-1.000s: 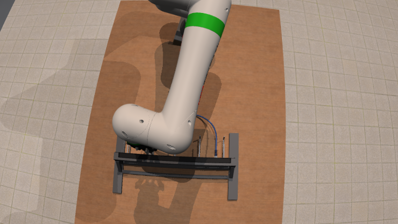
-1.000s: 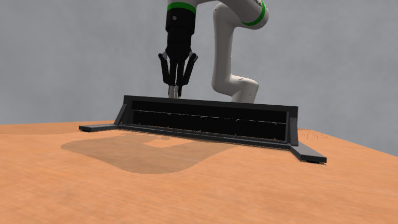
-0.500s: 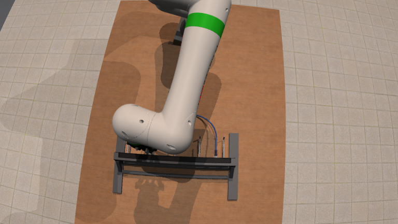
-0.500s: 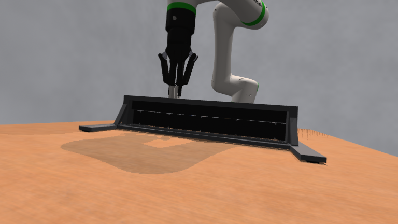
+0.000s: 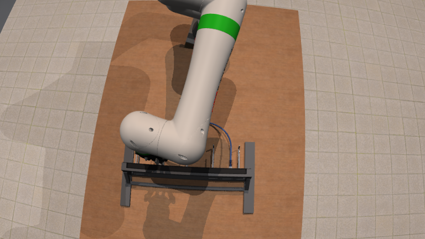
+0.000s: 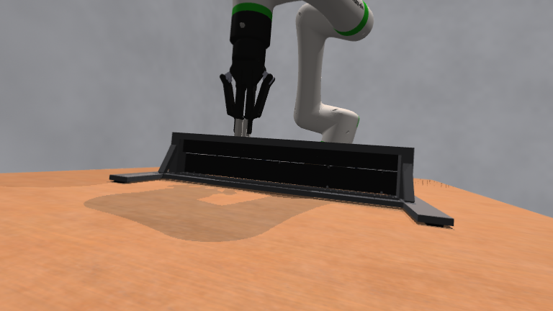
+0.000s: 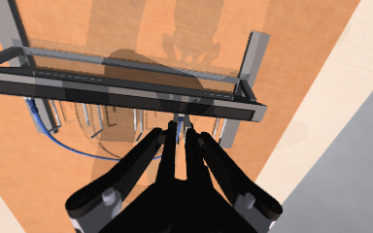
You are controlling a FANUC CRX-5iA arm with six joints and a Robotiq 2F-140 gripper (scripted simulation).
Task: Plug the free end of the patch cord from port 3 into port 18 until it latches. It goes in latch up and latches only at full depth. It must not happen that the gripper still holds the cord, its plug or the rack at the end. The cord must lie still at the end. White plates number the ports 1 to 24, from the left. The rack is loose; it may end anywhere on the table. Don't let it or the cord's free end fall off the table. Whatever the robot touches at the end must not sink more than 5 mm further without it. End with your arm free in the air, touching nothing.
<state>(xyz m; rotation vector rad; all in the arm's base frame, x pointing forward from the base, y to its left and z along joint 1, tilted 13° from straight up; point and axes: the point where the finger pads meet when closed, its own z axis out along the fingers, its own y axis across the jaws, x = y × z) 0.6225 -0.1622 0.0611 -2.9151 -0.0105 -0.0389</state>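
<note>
My gripper is now 3 cm above the grey cord plug and 1 cm short of it.
</note>
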